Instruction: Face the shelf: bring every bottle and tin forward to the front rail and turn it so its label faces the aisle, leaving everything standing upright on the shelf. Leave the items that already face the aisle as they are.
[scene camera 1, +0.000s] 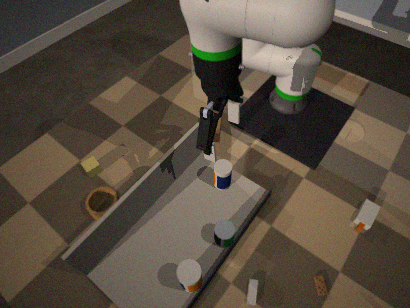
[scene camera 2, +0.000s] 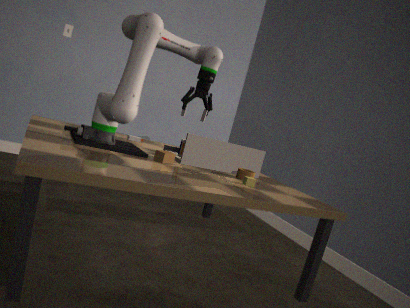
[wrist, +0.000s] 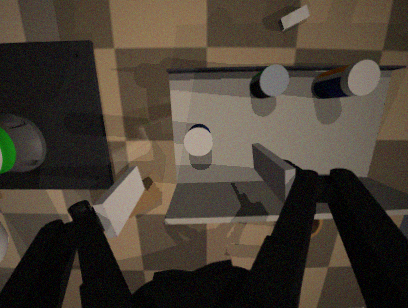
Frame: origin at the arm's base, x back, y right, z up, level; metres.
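Seen in the pictures: gripper, between the fingertips: (scene camera 1: 222, 139) (scene camera 2: 192, 118) (wrist: 196, 167); arm's base, origin of its link: (scene camera 1: 287, 100) (scene camera 2: 100, 141) (wrist: 17, 143).
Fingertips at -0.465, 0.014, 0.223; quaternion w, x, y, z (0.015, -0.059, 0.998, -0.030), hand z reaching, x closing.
Observation:
Offsets run from my fingertips to a thing's top centre, as dx, dy, dz. "*": to the spot under its first point.
The grey shelf (scene camera 1: 150, 240) (scene camera 2: 222, 154) (wrist: 320, 145) has a dark front rail {* -0.067, -0.145, -0.196} (scene camera 1: 250, 220) (wrist: 220, 70). A white-lidded bottle {+0.001, -0.005, -0.122} (scene camera 1: 222, 175) (wrist: 198, 141) with blue and orange sides stands upright near the shelf's robot-side end, back from the rail. A grey-lidded dark green tin {-0.147, -0.107, -0.149} (scene camera 1: 224, 233) (wrist: 272, 81) stands upright close to the rail. Another white-lidded bottle {-0.291, -0.100, -0.119} (scene camera 1: 189, 276) (wrist: 360, 79), orange and blue, stands near the rail at the far end. My gripper (scene camera 1: 221, 131) (scene camera 2: 193, 114) (wrist: 196, 167) is open and empty, high above the shelf's robot-side end. The labels' exact facing is unclear.
Behind the shelf's back panel are a brown bowl {-0.267, +0.252, -0.189} (scene camera 1: 101, 202) (scene camera 2: 245, 173) and a yellow block {-0.193, +0.391, -0.201} (scene camera 1: 90, 165) (scene camera 2: 249, 182). A wooden block {+0.173, +0.150, -0.189} (scene camera 2: 164, 156) stands near the shelf's end. On the front side lie a white block {-0.221, -0.244, -0.227} (scene camera 1: 252, 291) (wrist: 295, 18), a dotted brown piece {-0.106, -0.385, -0.231} (scene camera 1: 320, 285) and a white-orange box {+0.148, -0.422, -0.211} (scene camera 1: 367, 215).

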